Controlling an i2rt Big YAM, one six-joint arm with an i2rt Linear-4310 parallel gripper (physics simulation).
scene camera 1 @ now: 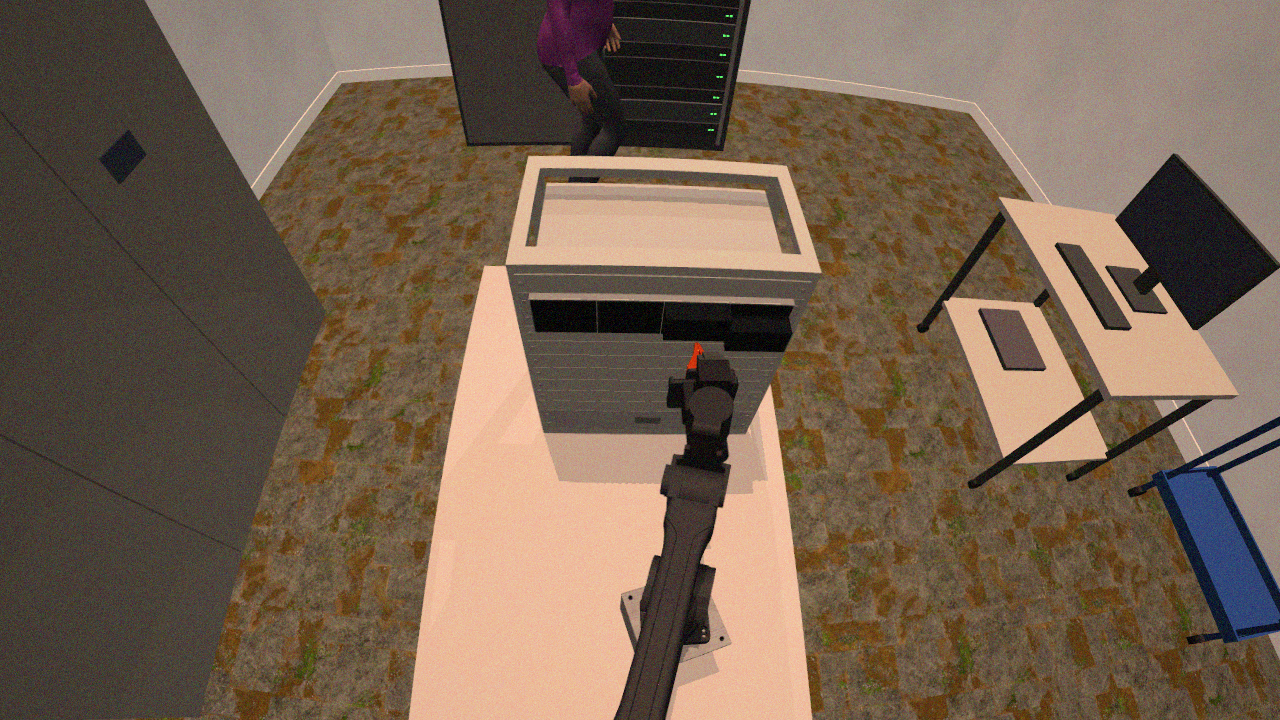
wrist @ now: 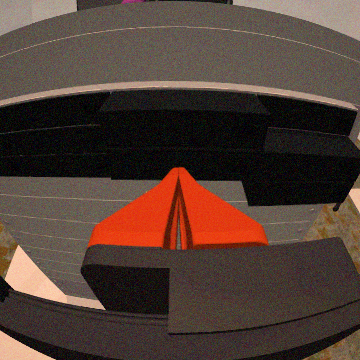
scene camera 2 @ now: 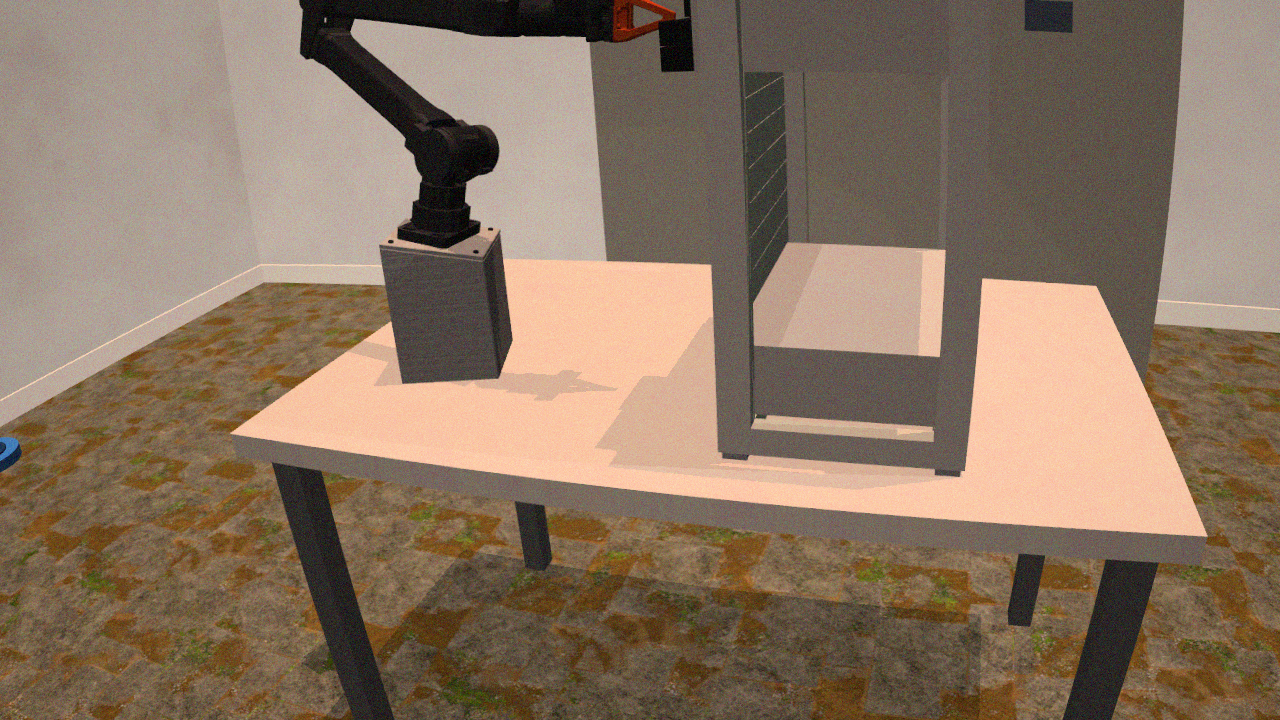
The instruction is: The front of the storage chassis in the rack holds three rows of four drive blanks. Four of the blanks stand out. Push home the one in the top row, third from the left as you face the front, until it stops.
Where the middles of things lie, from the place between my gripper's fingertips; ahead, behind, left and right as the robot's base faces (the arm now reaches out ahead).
Scene:
My hand is 20 cm short of the grey rack point(scene camera 2: 889, 335), 5 cm to the right of it and 20 cm above it.

